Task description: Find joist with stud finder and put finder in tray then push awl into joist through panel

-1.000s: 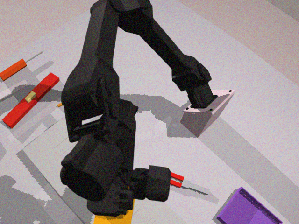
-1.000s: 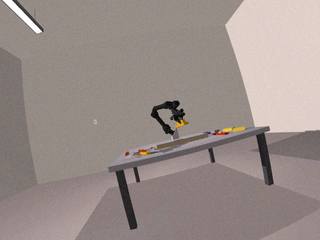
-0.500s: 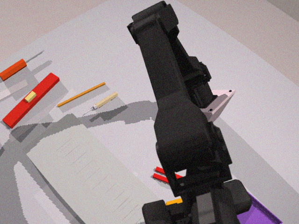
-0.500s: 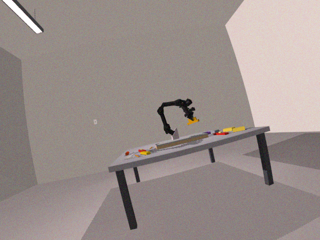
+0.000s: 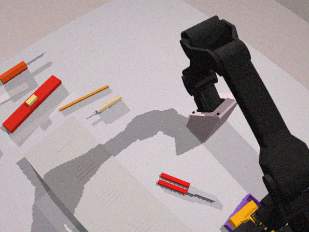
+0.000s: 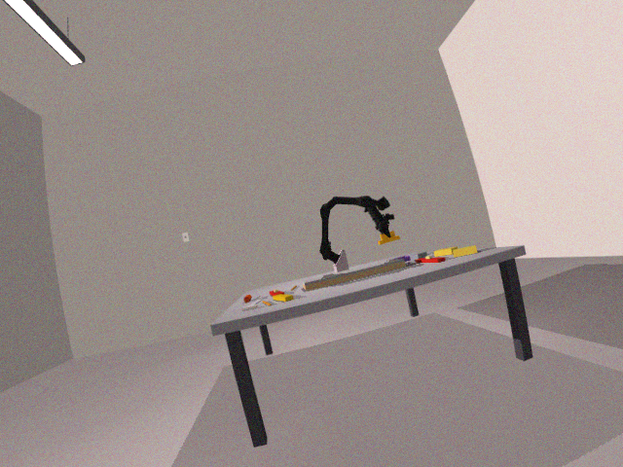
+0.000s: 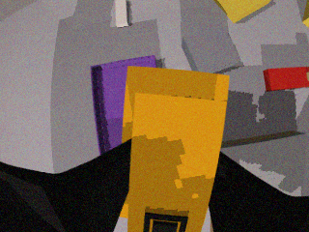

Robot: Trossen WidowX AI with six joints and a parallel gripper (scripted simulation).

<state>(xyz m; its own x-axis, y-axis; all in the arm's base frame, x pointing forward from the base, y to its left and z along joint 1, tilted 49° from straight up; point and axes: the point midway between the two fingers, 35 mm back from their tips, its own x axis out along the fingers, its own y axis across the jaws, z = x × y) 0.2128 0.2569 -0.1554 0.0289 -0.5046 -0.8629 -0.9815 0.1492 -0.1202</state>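
The purple tray is 70 mm behind my gripper tip, 30 mm to the left of it and 150 mm below it. Also, from my gripper tip: awl 10 mm behind, 540 mm to the right, 150 mm below; then orange-handled screwdriver 60 mm ahead, 860 mm to the right, 150 mm below; then yellow stud finder 20 mm to the right, 20 mm above.
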